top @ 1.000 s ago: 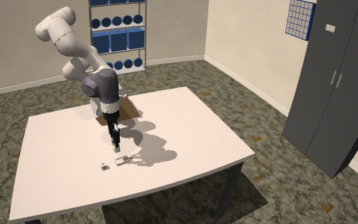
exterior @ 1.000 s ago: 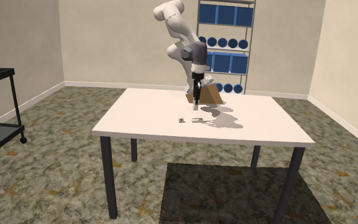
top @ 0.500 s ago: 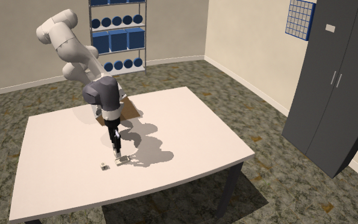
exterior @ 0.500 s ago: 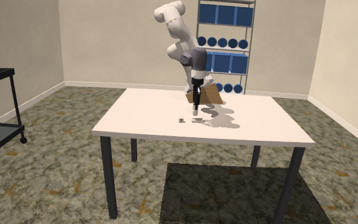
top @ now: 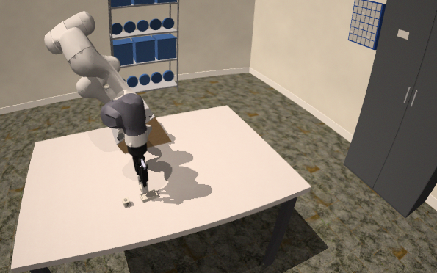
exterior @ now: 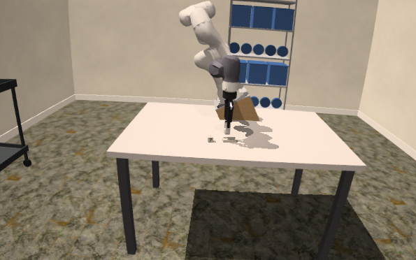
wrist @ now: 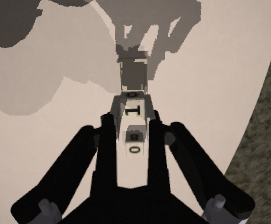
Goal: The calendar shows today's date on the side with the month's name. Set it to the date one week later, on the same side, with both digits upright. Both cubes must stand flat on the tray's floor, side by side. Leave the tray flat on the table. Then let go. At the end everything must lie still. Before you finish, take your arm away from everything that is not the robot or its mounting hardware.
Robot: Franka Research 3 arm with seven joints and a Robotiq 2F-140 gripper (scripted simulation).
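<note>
Now: the cube 3 cm below my hand. Also, from my hand: grey tray (2 cm to the left, 8 cm below).
</note>
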